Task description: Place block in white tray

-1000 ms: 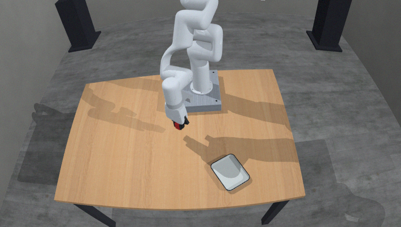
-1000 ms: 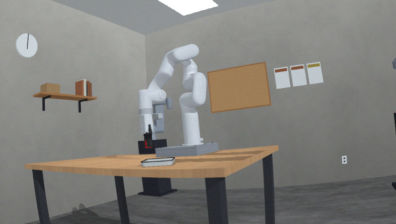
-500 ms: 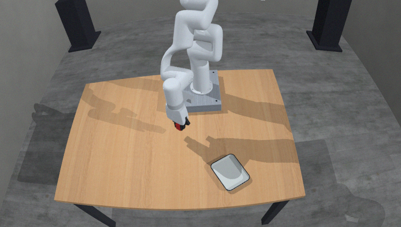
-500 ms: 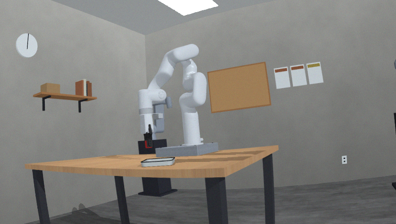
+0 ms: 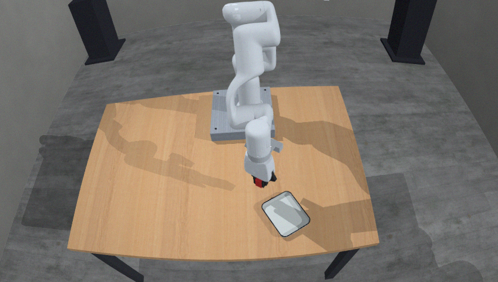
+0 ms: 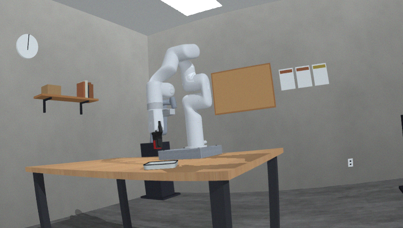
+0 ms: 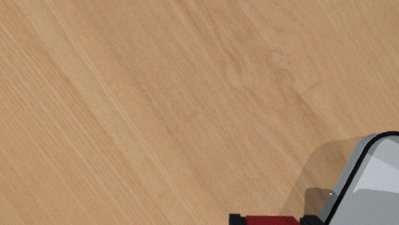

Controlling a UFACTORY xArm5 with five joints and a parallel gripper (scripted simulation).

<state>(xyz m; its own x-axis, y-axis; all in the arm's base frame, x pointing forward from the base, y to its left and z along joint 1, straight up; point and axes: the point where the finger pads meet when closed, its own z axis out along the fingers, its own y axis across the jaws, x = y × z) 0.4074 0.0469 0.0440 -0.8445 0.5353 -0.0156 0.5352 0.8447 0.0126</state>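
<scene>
My hand is 10 cm short of the white tray, 9 cm to the right of it and 8 cm above it. From my hand the other things lie so: red block 1 cm below.
</scene>
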